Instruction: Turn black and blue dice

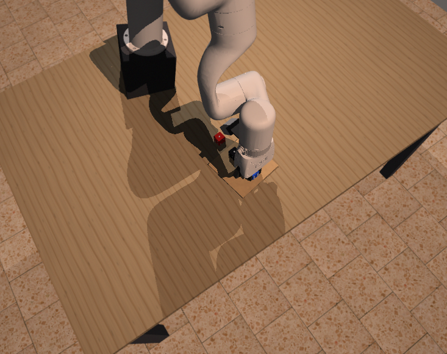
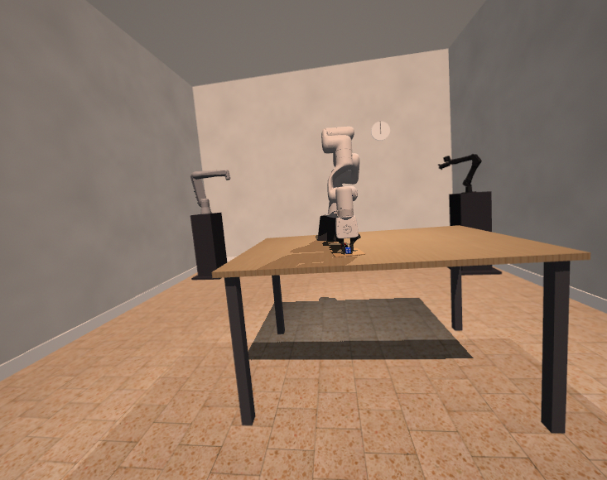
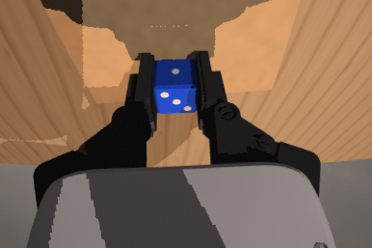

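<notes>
Right now my hand is 10 mm above the blue die. Also, from my hand: tan mat: 40 mm behind, 10 mm to the right, 30 mm below; red die: 140 mm behind, 20 mm to the right, 20 mm below; black die: 70 mm behind, 10 mm to the right, 10 mm below.
</notes>
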